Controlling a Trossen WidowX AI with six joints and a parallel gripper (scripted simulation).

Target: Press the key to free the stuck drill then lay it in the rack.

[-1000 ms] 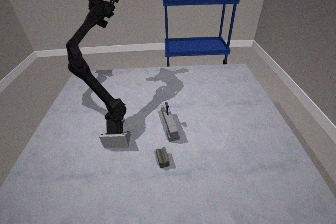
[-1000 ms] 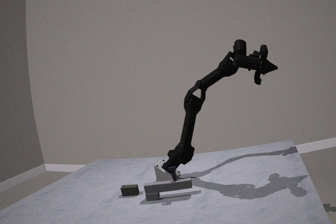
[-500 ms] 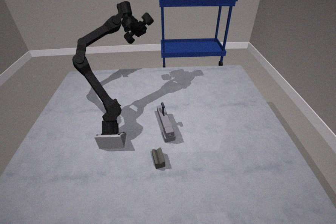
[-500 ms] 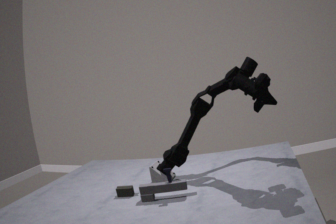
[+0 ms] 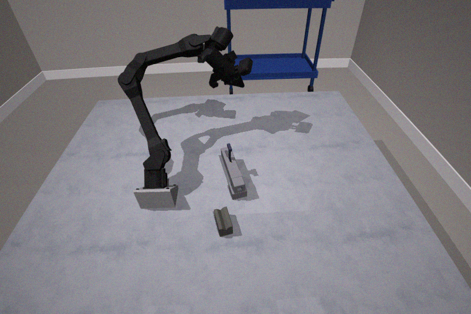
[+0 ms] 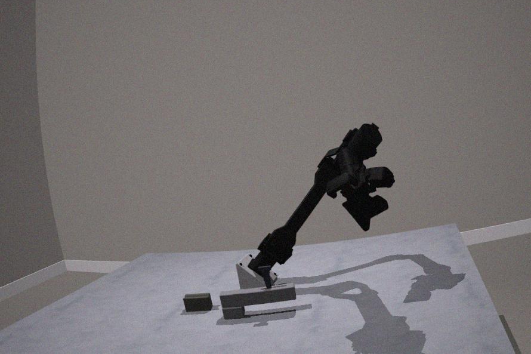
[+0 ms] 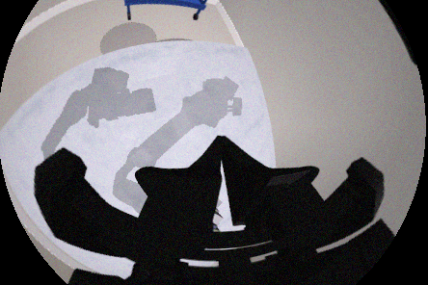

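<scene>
Right now the blue key is 8 cm behind my gripper tip, 25 cm to the right of it and 11 cm below it. Also, from my gripper tip: grey housing block: 7 cm behind, 29 cm to the right, 16 cm below; drill: 7 cm behind, 30 cm to the right, 16 cm below; rack: 12 cm behind, 46 cm to the right, 19 cm below.
</scene>
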